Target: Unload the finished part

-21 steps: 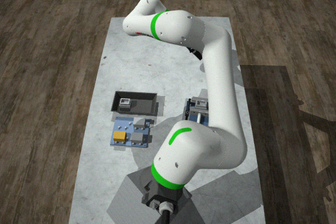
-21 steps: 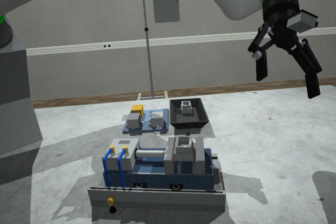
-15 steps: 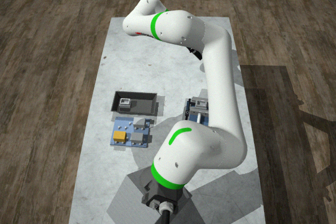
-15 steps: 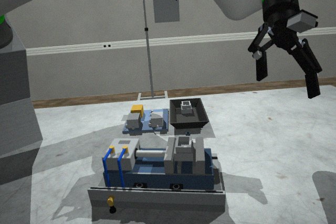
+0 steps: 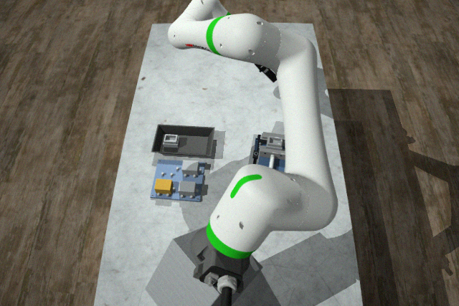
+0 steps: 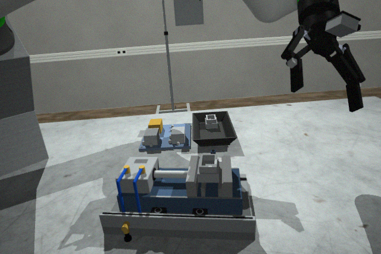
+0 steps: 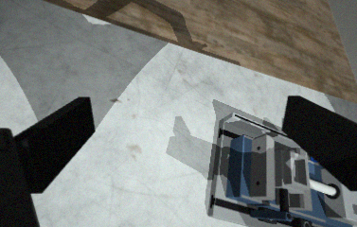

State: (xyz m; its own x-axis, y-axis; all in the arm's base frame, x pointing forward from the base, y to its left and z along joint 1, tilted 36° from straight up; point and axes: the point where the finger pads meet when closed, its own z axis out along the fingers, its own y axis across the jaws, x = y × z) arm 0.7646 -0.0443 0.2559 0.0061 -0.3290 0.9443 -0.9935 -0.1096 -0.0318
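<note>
Right now the part is 25 cm behind my hand, 2 cm to the right of it and 14 cm below it. Also, from my hand: blue vise: 31 cm behind, 1 cm to the right, 19 cm below; grey rail: 32 cm behind, 10 cm to the right, 20 cm below; push rod: 33 cm behind, 16 cm below.
</note>
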